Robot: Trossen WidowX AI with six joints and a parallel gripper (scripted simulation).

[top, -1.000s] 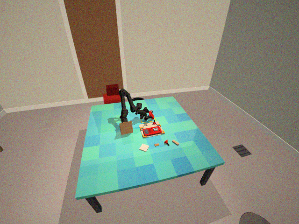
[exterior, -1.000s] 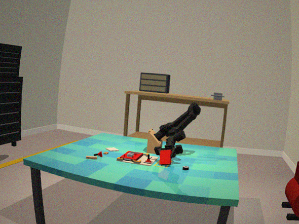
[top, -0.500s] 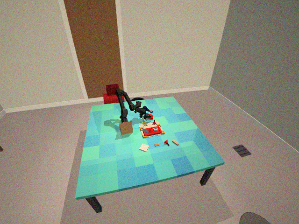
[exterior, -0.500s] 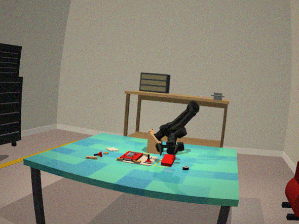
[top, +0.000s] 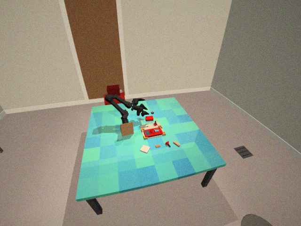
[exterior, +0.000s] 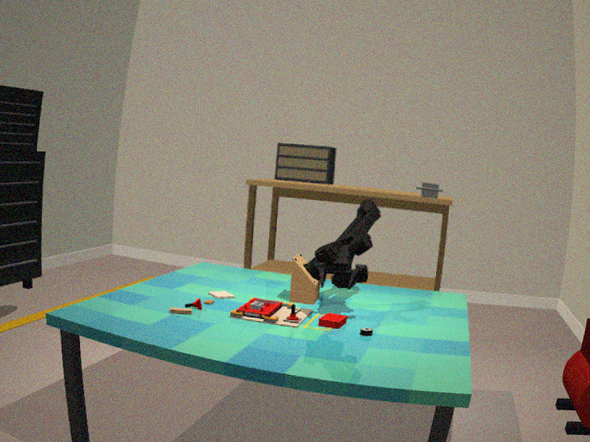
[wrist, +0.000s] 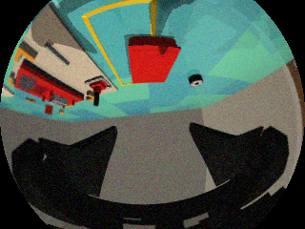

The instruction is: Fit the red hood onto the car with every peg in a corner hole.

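Right now the red hood is 2 cm ahead of my gripper tip, 1 cm to the left of it and 11 cm below it. From my gripper tip the other things lie so: white tile (13 cm behind, 46 cm to the right, 12 cm below); grey engine block (4 cm ahead, 25 cm to the right, 10 cm below); black wheel (9 cm ahead, 14 cm to the left, 11 cm below).
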